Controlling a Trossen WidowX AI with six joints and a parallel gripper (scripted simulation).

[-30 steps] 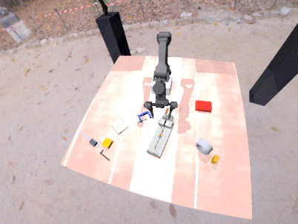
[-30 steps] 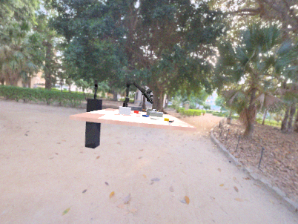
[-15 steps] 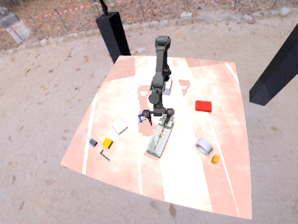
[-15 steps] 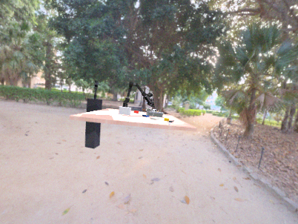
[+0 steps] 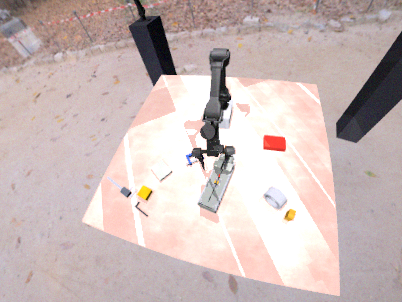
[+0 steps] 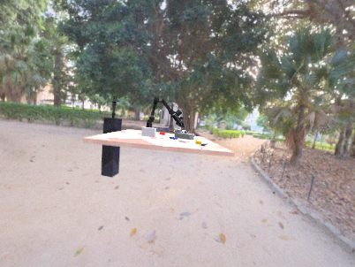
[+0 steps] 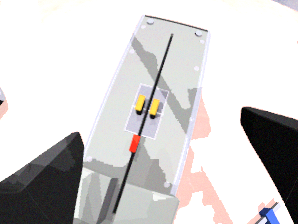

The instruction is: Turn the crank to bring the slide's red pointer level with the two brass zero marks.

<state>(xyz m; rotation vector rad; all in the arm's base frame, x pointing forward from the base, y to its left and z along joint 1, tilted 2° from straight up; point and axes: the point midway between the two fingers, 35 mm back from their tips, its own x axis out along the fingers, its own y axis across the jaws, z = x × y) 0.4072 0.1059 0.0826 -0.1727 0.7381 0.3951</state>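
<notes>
Right now my gripper tip is 150 mm past the crank handle, 70 mm above it and 10 mm to the left of it. From my gripper tip the other things lie so: yellow block (330 mm to the right, 210 mm ahead, 130 mm below); then white tile (320 mm to the right, 140 mm below, 50 mm ahead); then red pointer (70 mm below, 20 mm to the left).
</notes>
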